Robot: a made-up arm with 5 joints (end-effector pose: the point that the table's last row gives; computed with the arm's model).
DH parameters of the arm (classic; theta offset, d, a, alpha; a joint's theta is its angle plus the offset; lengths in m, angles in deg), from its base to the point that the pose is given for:
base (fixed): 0 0 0.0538 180
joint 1: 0 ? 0.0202 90
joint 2: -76.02 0 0.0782 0
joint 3: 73.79 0 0.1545 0
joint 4: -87.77 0.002 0 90
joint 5: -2.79 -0.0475 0 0
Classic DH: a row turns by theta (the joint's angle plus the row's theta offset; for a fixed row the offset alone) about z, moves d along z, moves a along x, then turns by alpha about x.
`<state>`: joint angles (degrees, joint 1 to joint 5).
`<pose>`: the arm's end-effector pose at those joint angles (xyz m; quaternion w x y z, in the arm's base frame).
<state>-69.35 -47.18 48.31 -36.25 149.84</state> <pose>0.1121 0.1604 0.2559 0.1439 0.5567 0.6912 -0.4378</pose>
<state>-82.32 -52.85 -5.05 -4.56 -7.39</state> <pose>0.0612 0.0697 0.3972 0.1924 0.7016 -0.6716 0.1401</pose>
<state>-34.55 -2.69 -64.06 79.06 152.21</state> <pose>0.1658 0.0795 0.3710 0.0270 0.5286 0.3376 -0.7784</pose>
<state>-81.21 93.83 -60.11 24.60 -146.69</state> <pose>0.0902 0.2487 0.0152 0.7963 0.2467 0.1168 -0.5398</pose>
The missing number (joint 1, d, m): -0.1602
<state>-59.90 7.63 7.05 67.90 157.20</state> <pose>0.1554 0.1792 0.1525 0.2943 0.0475 0.0439 -0.9535</pose>
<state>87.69 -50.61 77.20 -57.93 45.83</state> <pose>0.0620 -0.1547 0.1839 0.4531 -0.7925 -0.3634 -0.1861</pose>
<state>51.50 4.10 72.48 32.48 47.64</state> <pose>0.0993 -0.0540 0.0409 0.9845 0.1234 0.1104 -0.0572</pose>
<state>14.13 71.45 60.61 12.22 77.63</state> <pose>0.0161 0.0116 0.0201 0.7679 0.3196 0.3254 0.4497</pose>
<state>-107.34 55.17 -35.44 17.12 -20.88</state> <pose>-0.0312 0.2654 0.1131 0.6664 0.4071 -0.1855 0.5965</pose>
